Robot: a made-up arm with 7 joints.
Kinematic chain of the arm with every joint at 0, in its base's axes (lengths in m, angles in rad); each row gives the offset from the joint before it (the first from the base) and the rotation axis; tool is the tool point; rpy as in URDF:
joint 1: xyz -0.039 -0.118 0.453 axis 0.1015 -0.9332 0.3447
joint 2: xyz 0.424 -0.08 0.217 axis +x
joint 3: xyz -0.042 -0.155 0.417 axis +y
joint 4: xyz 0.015 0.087 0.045 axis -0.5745 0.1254 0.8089
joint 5: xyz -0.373 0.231 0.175 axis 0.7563 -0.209 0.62
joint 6: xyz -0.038 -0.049 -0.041 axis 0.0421 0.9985 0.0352
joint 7: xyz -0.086 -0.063 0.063 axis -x
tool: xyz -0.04 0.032 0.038 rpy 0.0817 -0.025 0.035
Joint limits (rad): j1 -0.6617..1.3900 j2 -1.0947..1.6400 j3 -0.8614..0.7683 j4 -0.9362..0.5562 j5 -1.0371..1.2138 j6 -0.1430..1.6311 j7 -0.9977..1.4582
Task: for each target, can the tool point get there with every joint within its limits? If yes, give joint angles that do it. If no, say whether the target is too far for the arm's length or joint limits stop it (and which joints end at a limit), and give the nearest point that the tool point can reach.
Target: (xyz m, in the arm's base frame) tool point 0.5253 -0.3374 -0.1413
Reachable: no: joint limits stop it (at a limit: joint 1, joint 2, joint 4, joint 6, joint 7) | nearest point 0.0794 -0.5462 0.3602 | short by 0.703 m
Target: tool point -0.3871 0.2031 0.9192
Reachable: yes | joints 0.4826 -0.7220 -0.5057 -0.3385 0.0604 1.4114 0.9830
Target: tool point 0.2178 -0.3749 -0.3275
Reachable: no: joint limits stop it (at a limit: joint 1, joint 2, joint 4, joint 6, joint 7) | nearest point -0.0125 -0.5269 0.3117 | short by 0.696 m
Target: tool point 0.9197 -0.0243 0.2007
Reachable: no: joint limits stop it (at a limit: joint 1, joint 3, joint 4, joint 5, joint 6, joint 7) | nearest point 0.7416 0.3233 0.4455 | short by 0.461 m
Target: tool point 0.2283 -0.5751 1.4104
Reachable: yes | joints -0.2683 0.6660 0.2522 -0.3286 -0.0615 0.6291 0.6823
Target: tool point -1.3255 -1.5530 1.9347
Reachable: no: too far | nearest point -0.7377 -0.8768 1.3563 | short by 1.066 m
